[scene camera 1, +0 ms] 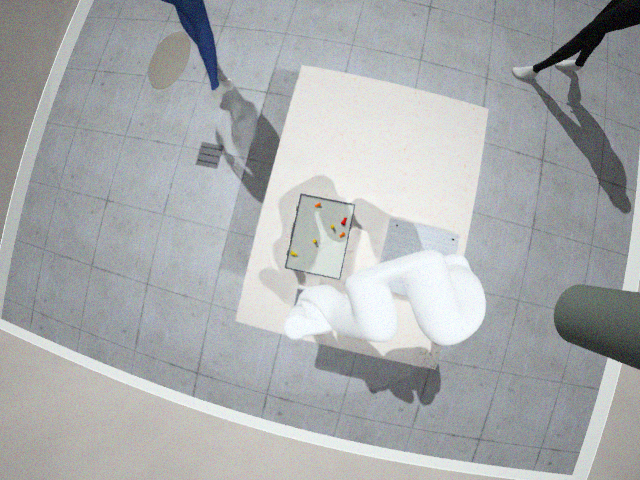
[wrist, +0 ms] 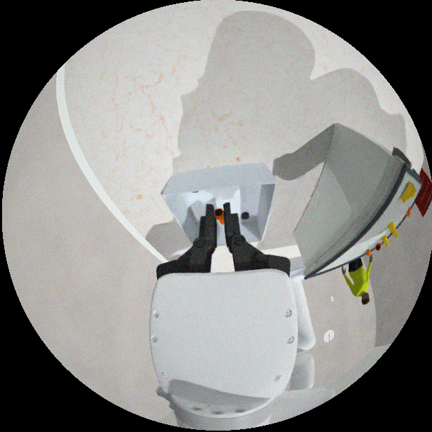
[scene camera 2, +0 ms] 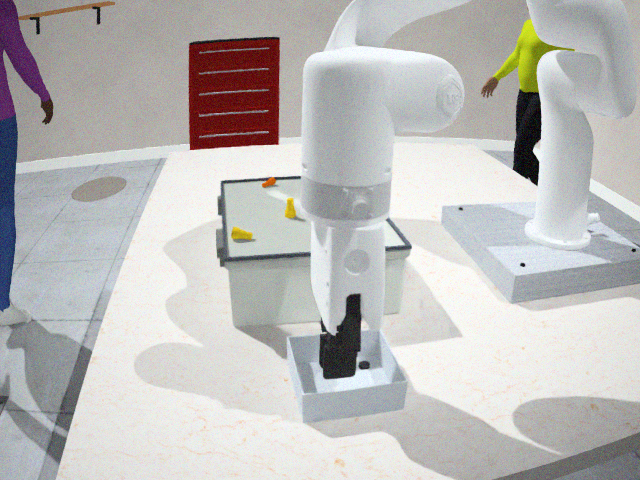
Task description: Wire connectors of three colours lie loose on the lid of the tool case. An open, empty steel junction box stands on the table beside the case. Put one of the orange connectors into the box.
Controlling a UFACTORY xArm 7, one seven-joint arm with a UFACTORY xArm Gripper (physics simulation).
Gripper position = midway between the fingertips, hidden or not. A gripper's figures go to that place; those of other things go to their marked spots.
Labels:
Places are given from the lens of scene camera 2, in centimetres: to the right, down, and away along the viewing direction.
my gripper [scene camera 2: 336, 371]: 2, 13, 53
steel junction box [scene camera 2: 379, 385]: 6, 14, 49
tool case [scene camera 2: 269, 276]: -6, 4, 63
The marked spots on the tool case and the steel junction box are 20 cm apart.

